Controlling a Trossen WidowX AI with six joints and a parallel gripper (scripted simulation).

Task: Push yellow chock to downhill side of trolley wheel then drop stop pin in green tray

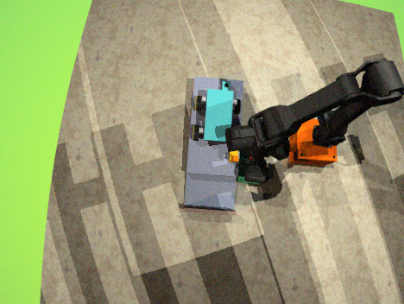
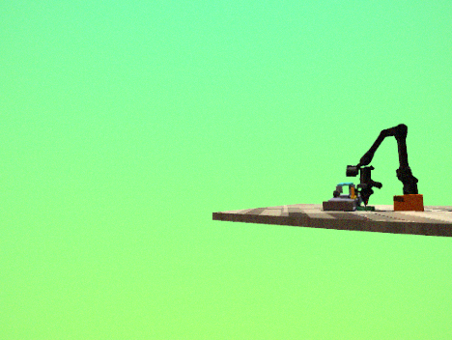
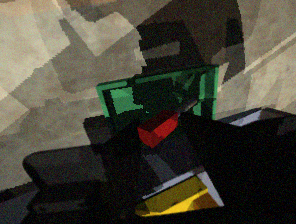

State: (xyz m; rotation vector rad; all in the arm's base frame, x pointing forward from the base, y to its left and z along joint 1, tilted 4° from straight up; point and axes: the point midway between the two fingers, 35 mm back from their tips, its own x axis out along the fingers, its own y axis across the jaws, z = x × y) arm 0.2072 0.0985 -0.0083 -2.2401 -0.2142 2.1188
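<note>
Right now my gripper tip is 1 cm to the right of the red-headed stop pin. From my gripper tip the other things lie so: yellow chock: 6 cm ahead, 5 cm above; green tray: 4 cm below, 1 cm to the left; grey ramp: 13 cm ahead, 8 cm to the right, 2 cm above.
</note>
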